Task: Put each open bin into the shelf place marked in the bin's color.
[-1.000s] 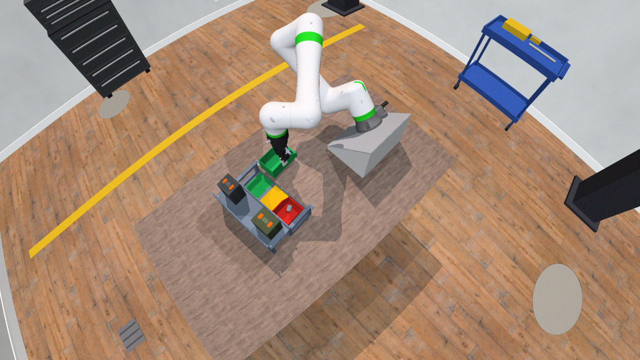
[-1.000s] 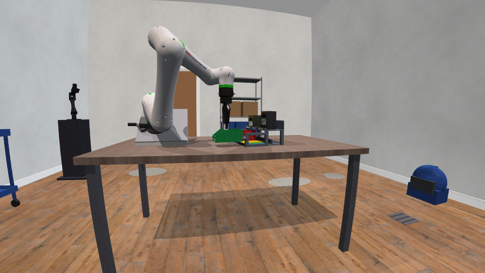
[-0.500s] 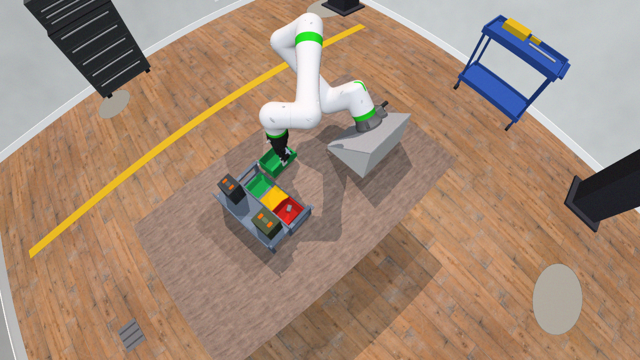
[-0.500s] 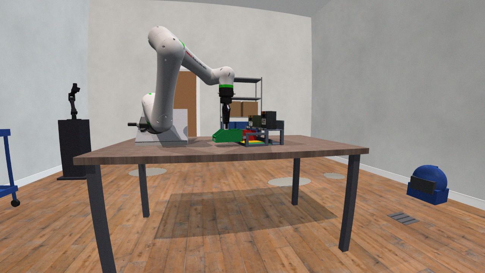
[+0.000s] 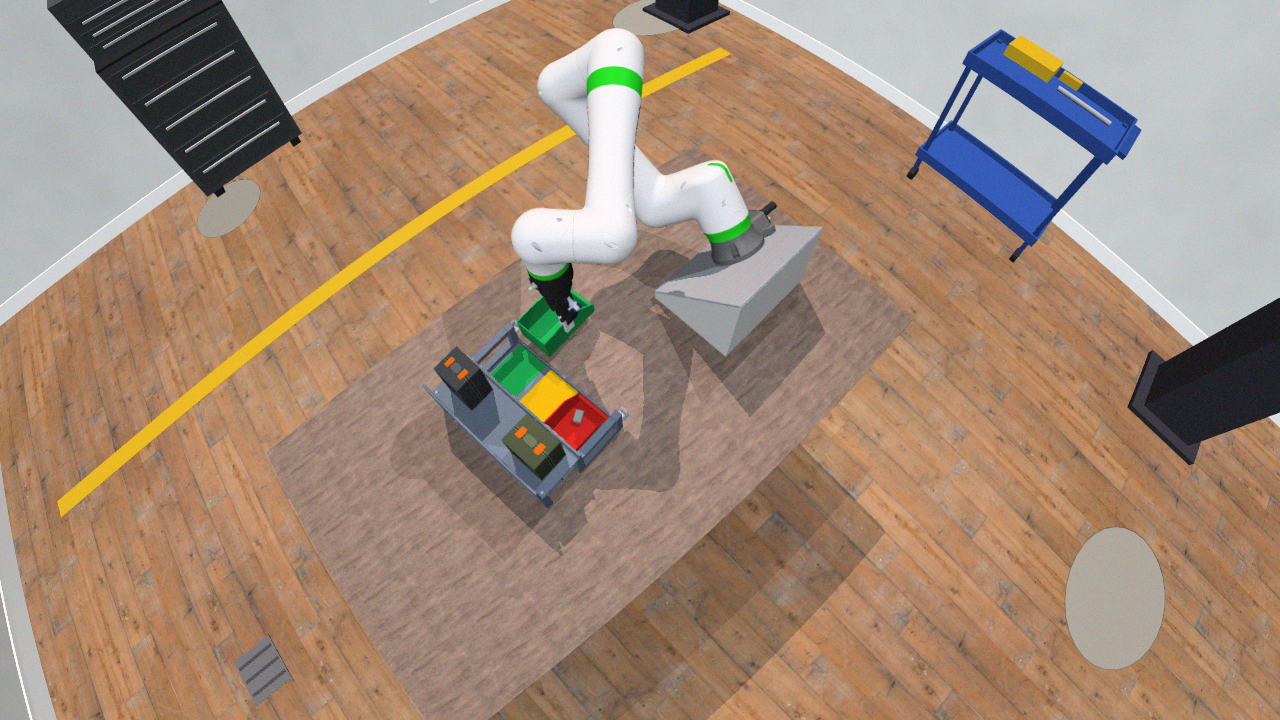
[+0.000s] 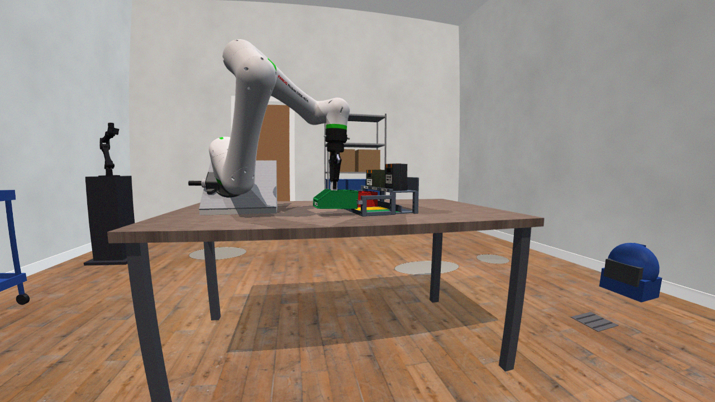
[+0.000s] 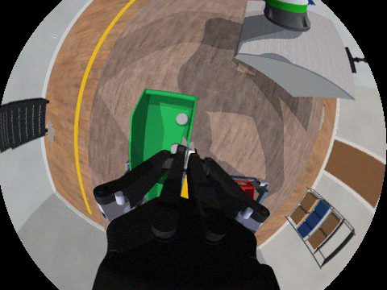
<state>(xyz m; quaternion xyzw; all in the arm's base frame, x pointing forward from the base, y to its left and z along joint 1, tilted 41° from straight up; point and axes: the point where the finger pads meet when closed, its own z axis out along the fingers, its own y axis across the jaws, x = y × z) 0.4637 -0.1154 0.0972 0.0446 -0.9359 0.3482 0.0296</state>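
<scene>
The green bin lies 50 mm to the right of my hand and 40 mm below it. Also, from my hand: red bin: 170 mm ahead, 200 mm to the left, 70 mm below.
</scene>
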